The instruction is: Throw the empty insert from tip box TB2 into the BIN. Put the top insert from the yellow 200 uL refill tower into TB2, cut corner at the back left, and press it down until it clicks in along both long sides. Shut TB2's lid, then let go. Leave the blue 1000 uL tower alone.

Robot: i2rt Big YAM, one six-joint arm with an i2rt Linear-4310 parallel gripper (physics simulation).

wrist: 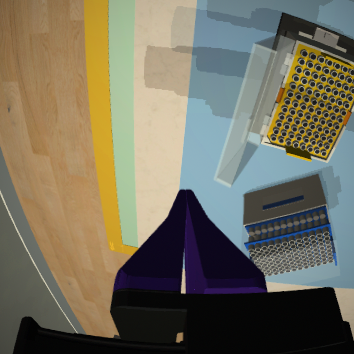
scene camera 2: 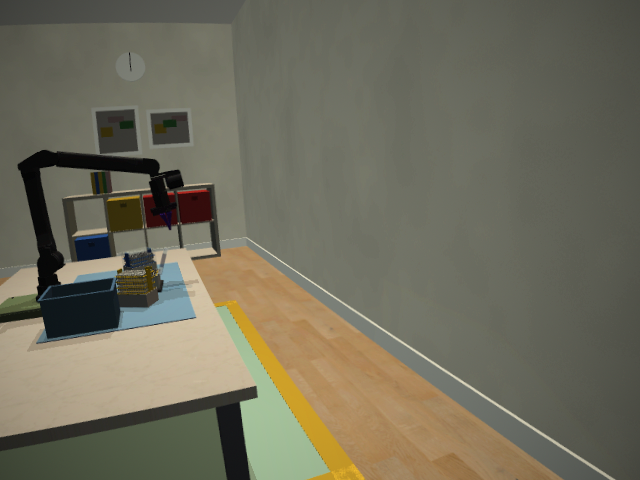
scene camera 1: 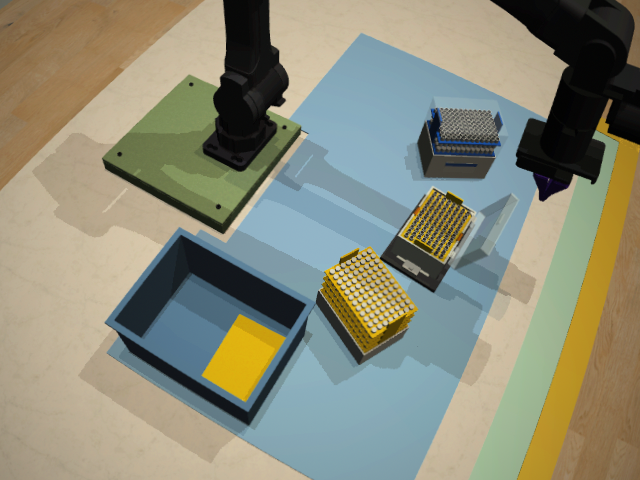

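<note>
Tip box TB2 (scene camera 1: 421, 253) (wrist: 289, 50) stands on the mat with a yellow tip-filled insert (scene camera 1: 438, 224) (wrist: 315, 102) inside its rim. Its clear lid (scene camera 1: 488, 229) (wrist: 245, 115) stands open on the long side nearer the table's edge. The yellow refill tower (scene camera 1: 369, 297) (scene camera 2: 136, 284) stands between TB2 and the BIN. The BIN (scene camera 1: 258, 281) (scene camera 2: 82, 310) holds a flat yellow insert (scene camera 1: 245, 356). The blue 1000 uL tower (scene camera 1: 460, 147) (scene camera 2: 139, 259) (wrist: 287, 227) stands behind TB2. My gripper (scene camera 1: 542, 198) (scene camera 2: 169, 228) (wrist: 184, 197) is shut and empty, raised beyond the open lid, apart from everything.
The blue mat (scene camera 1: 361, 428) (scene camera 2: 178, 304) lies under the boxes. The arm's base stands on a green board (scene camera 1: 155, 129). The table's edge runs along the gripper's side, with a green and yellow floor strip (scene camera 1: 578, 310) (wrist: 100, 125) beyond it. A shelf unit (scene camera 2: 216, 227) stands in the background.
</note>
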